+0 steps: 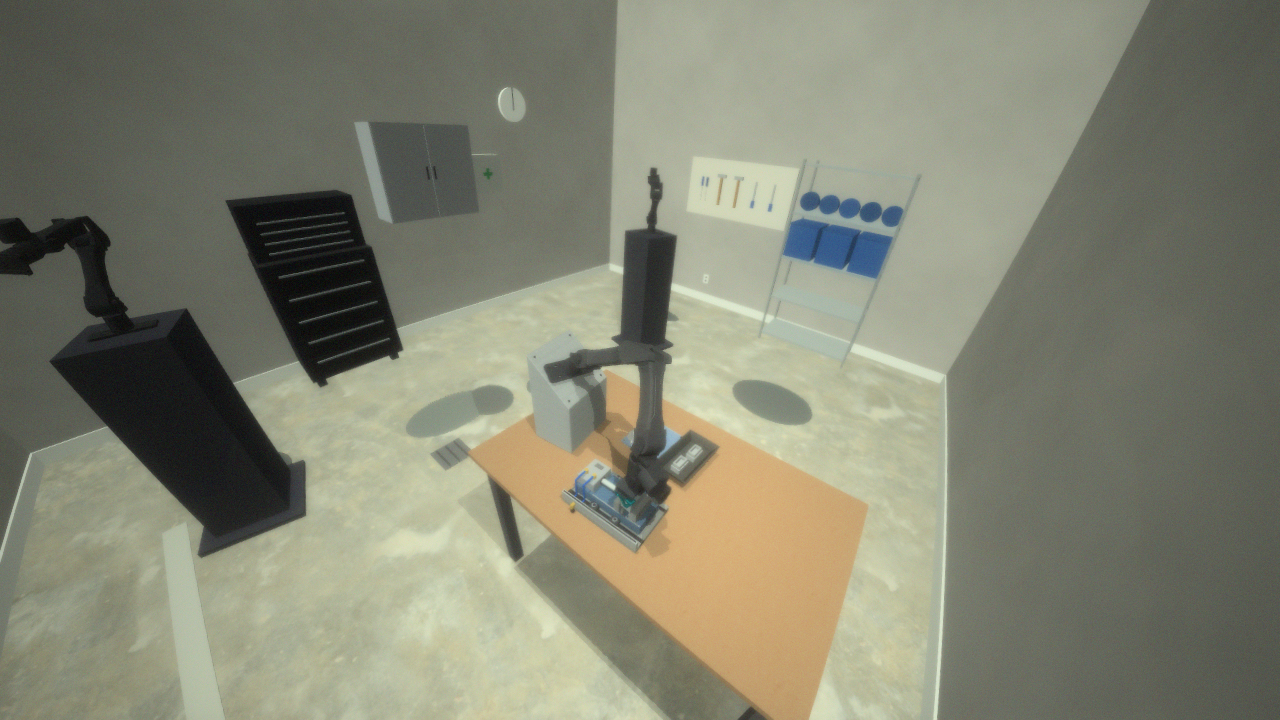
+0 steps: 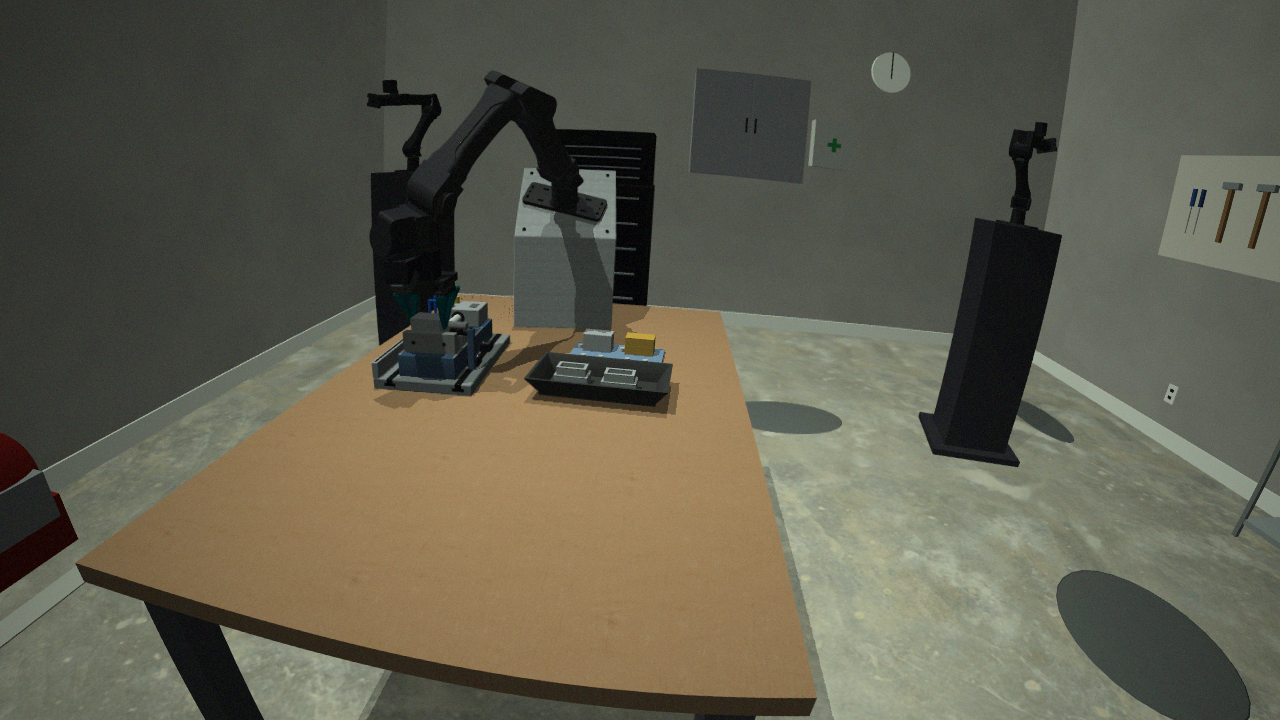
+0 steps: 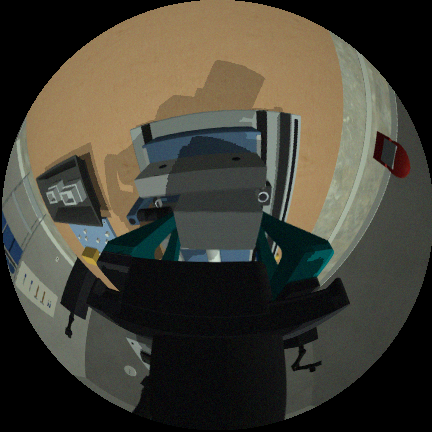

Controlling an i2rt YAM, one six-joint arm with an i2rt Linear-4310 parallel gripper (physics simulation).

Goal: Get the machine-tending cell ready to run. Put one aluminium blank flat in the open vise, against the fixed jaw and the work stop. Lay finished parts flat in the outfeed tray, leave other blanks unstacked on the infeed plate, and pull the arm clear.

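Places are measured from the arm's base along level axes (x back, y right, z up), in metres.
Pixels of known places: gripper, between the fingertips: (image 1: 632, 500) (image 2: 429, 327) (image 3: 217, 214); arm's base, origin of its link: (image 1: 569, 368) (image 2: 564, 202).
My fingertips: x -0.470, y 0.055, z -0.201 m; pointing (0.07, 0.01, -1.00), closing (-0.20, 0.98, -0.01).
Ahead of a thing's pixels: the offset from my fingertips to its top centre. "*": to the spot under its first point. Level surfaces: height alone.
My gripper (image 1: 631, 501) (image 2: 427, 311) (image 3: 217, 214) has its teal fingers shut on a grey aluminium blank @(dy +0.000, dx +0.000, dz +0.023 m) (image 2: 427, 323) (image 3: 220, 227). The blank is level, low at the vise @(dy +0.012, dx +0.068, dz +0.005 m) (image 2: 432, 363) (image 3: 210, 141), close behind the grey jaw (image 2: 430, 342) (image 3: 200, 175) with two holes. Its underside and any contact with the vise floor or work stop are hidden. Two pale finished parts @(* dy -0.272, dx +0.041, dz -0.051 m) (image 2: 571, 370) @(* dy -0.357, dx +0.049, dz -0.052 m) (image 2: 619, 377) lie side by side in the dark outfeed tray (image 2: 597, 388) (image 3: 89, 212). A grey block @(dy -0.235, dx +0.269, dz -0.050 m) (image 2: 597, 340) stands on the blue infeed plate @(dy -0.287, dx +0.230, dz -0.086 m) (image 2: 617, 355) (image 3: 95, 235).
A yellow block @(dy -0.322, dx +0.286, dz -0.050 m) (image 2: 640, 343) (image 3: 91, 255) is also on the infeed plate. A tall grey machine box (image 1: 556, 413) (image 2: 563, 279) stands at the back of the table @(dz -0.094 m) (image 1: 716, 573) (image 2: 501, 519). A dark rod @(dy -0.057, dx +0.015, dz +0.002 m) (image 3: 152, 215) sticks out beside the vise jaw.
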